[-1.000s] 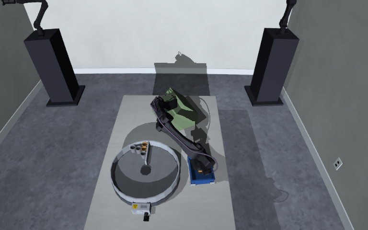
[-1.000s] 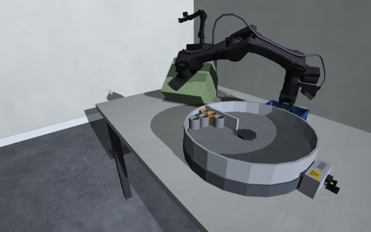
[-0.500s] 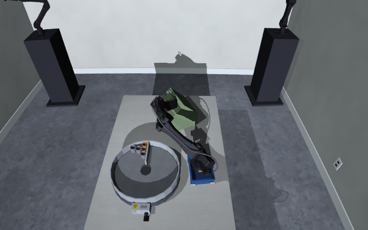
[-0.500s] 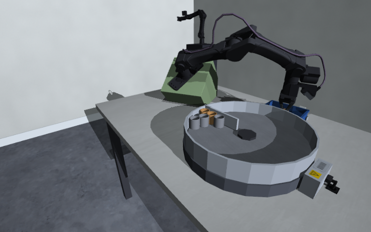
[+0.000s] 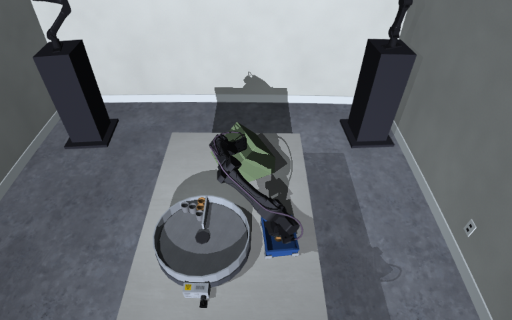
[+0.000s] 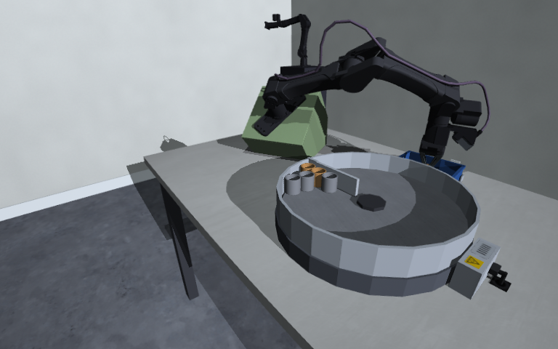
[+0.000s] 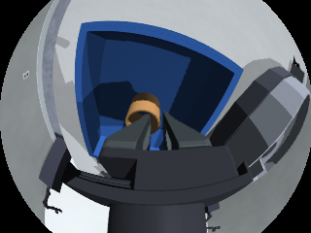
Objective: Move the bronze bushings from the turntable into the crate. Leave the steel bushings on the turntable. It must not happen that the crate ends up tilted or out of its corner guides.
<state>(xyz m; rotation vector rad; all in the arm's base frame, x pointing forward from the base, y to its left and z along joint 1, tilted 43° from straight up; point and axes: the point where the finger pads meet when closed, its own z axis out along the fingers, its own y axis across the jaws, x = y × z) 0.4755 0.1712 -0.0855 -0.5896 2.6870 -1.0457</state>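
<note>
My hand is 20 mm to the right of the blue crate, 10 mm past it and 10 mm above it. Round my hand: turntable 330 mm to the right, 10 mm above.
</note>
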